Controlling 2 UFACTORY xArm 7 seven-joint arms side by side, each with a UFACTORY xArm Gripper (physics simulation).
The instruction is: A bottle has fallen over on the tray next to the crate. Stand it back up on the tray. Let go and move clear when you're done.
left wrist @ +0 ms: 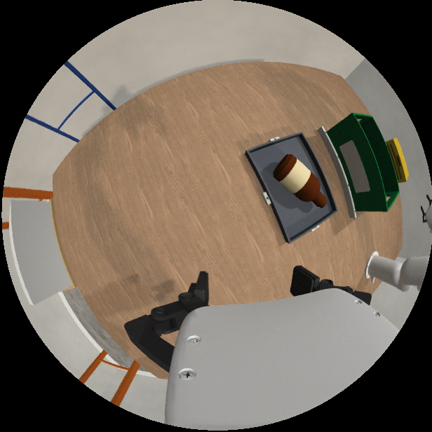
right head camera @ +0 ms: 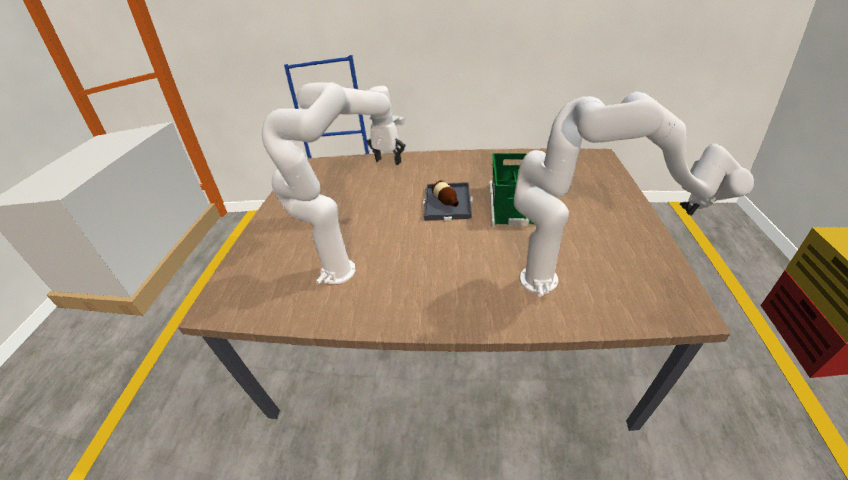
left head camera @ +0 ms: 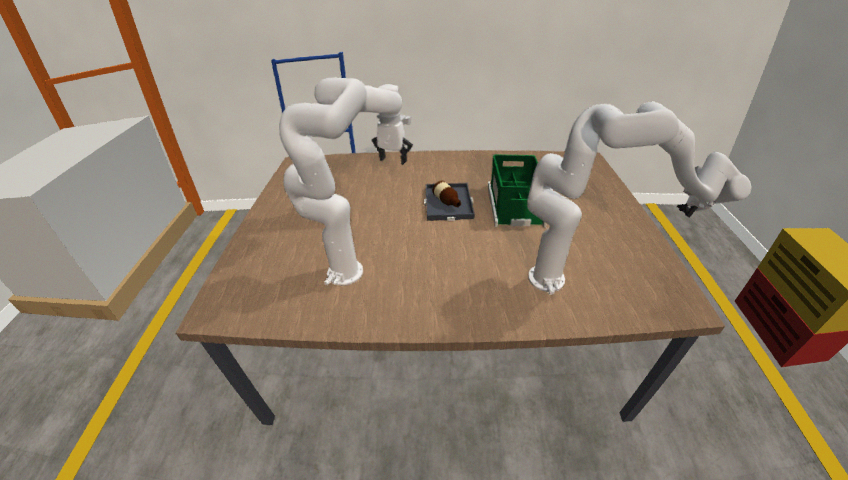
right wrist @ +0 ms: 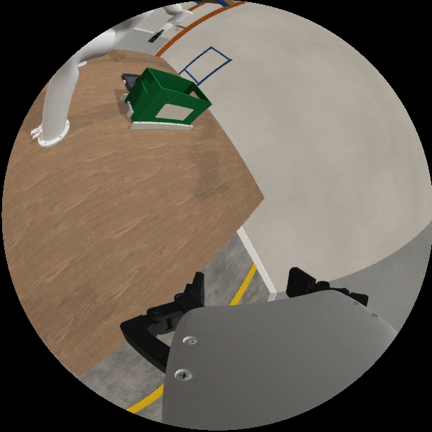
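Seen in the pictures: left gripper, fingertip midpoint: (right head camera: 388, 162) (left head camera: 393, 161); right gripper, fingertip midpoint: (right head camera: 689, 193) (left head camera: 685, 196); left arm's base at its link origin: (right head camera: 338, 272) (left head camera: 345, 272); right arm's base at its link origin: (right head camera: 538, 280) (left head camera: 546, 278).
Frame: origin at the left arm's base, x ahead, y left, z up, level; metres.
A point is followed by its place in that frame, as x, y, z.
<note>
A brown bottle (left head camera: 446, 193) {0.505, -0.177, 0.070} (right head camera: 445, 193) {0.505, -0.183, 0.070} (left wrist: 300, 179) with a cream label lies on its side on the dark grey tray (left head camera: 437, 212) {0.451, -0.159, 0.005} (right head camera: 436, 212) {0.452, -0.163, 0.005} (left wrist: 293, 227). In the left wrist view its neck points to the lower right, near the tray's right corner. The green crate (left head camera: 507, 205) {0.482, -0.440, 0.091} (right head camera: 504, 205) {0.483, -0.442, 0.088} (left wrist: 377, 165) (right wrist: 145, 102) stands beside the tray. My left gripper (left head camera: 392, 160) {0.398, 0.000, 0.237} (right head camera: 387, 160) {0.398, 0.000, 0.237} (left wrist: 252, 283) is open and empty, high above the table, to the left of the tray in the head views. My right gripper (right wrist: 248, 284) is open and empty, out past the table's right edge.
White rails (left wrist: 340, 175) (right wrist: 161, 126) run along the crate's base. The right arm's base (left head camera: 546, 278) {0.185, -0.652, 0.046} (right head camera: 539, 280) {0.186, -0.661, 0.046} is bolted to the wooden table (left head camera: 440, 285) {0.072, -0.327, 0.000} (right head camera: 416, 285) {0.057, -0.289, 0.000} in front of the crate. A blue frame (left head camera: 307, 58) (right head camera: 318, 61) stands behind the table at the left.
</note>
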